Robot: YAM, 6 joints.
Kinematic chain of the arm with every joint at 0, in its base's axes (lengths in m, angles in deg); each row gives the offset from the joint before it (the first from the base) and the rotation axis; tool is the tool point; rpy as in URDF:
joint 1: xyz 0 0 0.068 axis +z
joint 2: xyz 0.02 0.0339 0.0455 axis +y
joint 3: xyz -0.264 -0.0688 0 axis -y
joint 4: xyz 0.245 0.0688 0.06 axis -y
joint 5: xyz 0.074 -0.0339 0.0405 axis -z
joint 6: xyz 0.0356 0 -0.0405 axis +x
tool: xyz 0 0 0 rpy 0 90 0
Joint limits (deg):
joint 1: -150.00..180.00
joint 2: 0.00..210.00
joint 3: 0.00..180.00
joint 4: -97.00..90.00
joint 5: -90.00..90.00
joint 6: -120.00..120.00
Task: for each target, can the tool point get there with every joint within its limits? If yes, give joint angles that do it. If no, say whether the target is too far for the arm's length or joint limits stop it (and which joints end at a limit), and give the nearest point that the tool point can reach.
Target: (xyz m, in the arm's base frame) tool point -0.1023 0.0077 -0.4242
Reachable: no: joint limits stop it (at a limit: joint 2) | nearest point -0.1257 0.0095 -0.3590 | short by 0.069 m
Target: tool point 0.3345 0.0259 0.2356
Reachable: yes | joints 7.82 89.29 44.09 39.46 33.93 -87.62
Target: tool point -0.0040 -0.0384 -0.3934
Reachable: no: joint limits stop it (at a limit: joint 2) | nearest point -0.0074 -0.0714 -0.3342 | short by 0.068 m
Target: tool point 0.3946 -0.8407 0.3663
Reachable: no: too far | nearest point 0.2647 -0.5639 0.2812 | short by 0.317 m
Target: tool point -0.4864 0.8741 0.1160
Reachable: no: too far | nearest point -0.3140 0.5643 0.1151 | short by 0.354 m
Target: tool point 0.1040 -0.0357 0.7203
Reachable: yes | joints -13.20 99.63 159.41 44.28 17.99 -16.08
